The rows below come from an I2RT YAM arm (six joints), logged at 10 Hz.
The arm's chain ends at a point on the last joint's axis. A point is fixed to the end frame.
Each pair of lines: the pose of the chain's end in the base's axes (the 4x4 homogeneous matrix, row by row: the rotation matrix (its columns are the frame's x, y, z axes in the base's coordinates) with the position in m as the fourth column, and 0 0 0 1 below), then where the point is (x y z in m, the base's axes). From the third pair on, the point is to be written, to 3 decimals.
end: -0.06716 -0.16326 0.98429 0.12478; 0.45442 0.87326 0.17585 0.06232; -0.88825 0.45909 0.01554 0.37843; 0 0 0 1
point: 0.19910 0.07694 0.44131
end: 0.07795 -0.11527 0.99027 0.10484; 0.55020 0.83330 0.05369 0.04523; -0.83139 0.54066 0.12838 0.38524; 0 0 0 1
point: 0.17317 0.04411 0.45610
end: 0.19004 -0.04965 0.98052 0.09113; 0.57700 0.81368 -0.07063 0.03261; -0.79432 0.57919 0.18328 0.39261; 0 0 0 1
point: 0.155 0.020 0.467
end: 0.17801 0.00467 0.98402 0.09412; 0.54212 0.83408 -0.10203 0.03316; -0.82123 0.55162 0.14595 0.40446; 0 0 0 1
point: 0.160 0.021 0.476
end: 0.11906 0.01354 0.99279 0.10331; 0.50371 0.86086 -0.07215 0.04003; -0.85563 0.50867 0.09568 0.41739; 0 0 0 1
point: 0.173 0.033 0.486
